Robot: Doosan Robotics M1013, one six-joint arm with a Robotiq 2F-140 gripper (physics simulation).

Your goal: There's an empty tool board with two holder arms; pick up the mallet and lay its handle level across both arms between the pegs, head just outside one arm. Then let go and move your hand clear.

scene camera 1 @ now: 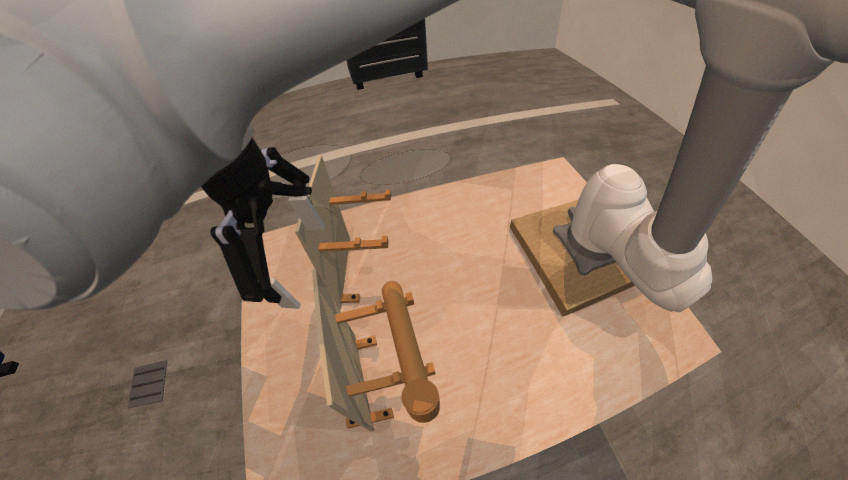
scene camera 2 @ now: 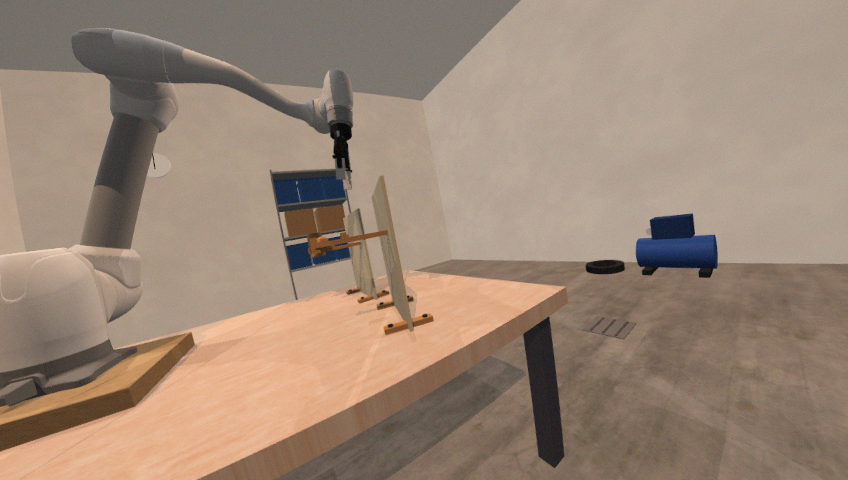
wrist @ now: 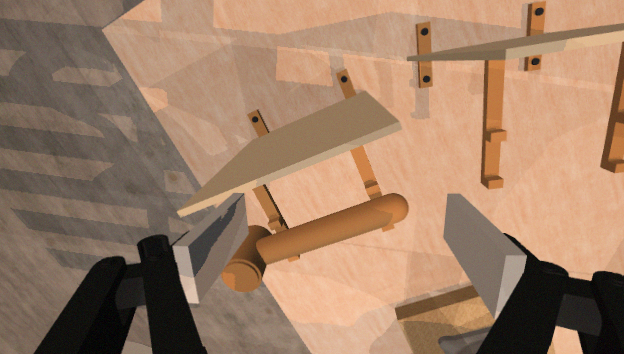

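Seen in the pictures: gripper, fingertip midpoint: (scene camera 1: pixel 304 264) (scene camera 2: pixel 344 184) (wrist: pixel 341 214); arm's base, link origin: (scene camera 1: pixel 590 243) (scene camera 2: pixel 65 378).
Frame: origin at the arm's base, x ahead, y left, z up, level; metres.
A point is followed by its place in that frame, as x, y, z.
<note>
An orange-brown mallet (scene camera 1: pixel 404 339) {0.591, 0.202, 0.201} (scene camera 2: pixel 317 245) (wrist: pixel 325 229) {0.603, 0.181, 0.197} rests across both arms of one tool board (scene camera 1: pixel 342 368) {0.715, 0.215, 0.166} (scene camera 2: pixel 389 255) (wrist: pixel 310 135) {0.724, 0.153, 0.166}. Its head sits just outside one arm. The other tool board (scene camera 1: pixel 324 185) {0.698, -0.230, 0.225} (scene camera 2: pixel 357 252) (wrist: pixel 530 46) {0.748, -0.051, 0.286} is empty, with two pegged holder arms: one arm (scene camera 1: pixel 342 245) {0.678, -0.065, 0.176} (wrist: pixel 494 95) {0.689, -0.068, 0.176} nearer the mallet's board, and a farther arm (scene camera 1: pixel 345 199) {0.656, -0.215, 0.176} (wrist: pixel 616 120) {0.606, -0.196, 0.176}, partly cut off in the wrist view. My gripper (scene camera 1: pixel 298 255) {0.707, 0.121, 0.369} (scene camera 2: pixel 344 177) {0.707, 0.121, 0.369} (wrist: pixel 341 214) {0.707, 0.121, 0.369} is open and empty, pointing down above the level of the board tops. The mallet shows below, between the fingers, in the wrist view.
Both boards stand upright on orange feet on the wooden table (scene camera 1: pixel 464 309) {0.423, 0.061, -0.044} (scene camera 2: pixel 267 356) {0.406, -0.130, -0.044} (wrist: pixel 320 300) {0.267, 0.340, -0.044}. The robot's base stands on a brown block (scene camera 1: pixel 547 273) {0.178, 0.048, -0.004} (scene camera 2: pixel 160 362) {0.187, -0.045, -0.012} (wrist: pixel 425 320) {0.157, 0.102, -0.003}. A shelf unit (scene camera 2: pixel 281 237) stands behind the table, and a dark drawer cabinet (scene camera 1: pixel 392 50) by the wall.
</note>
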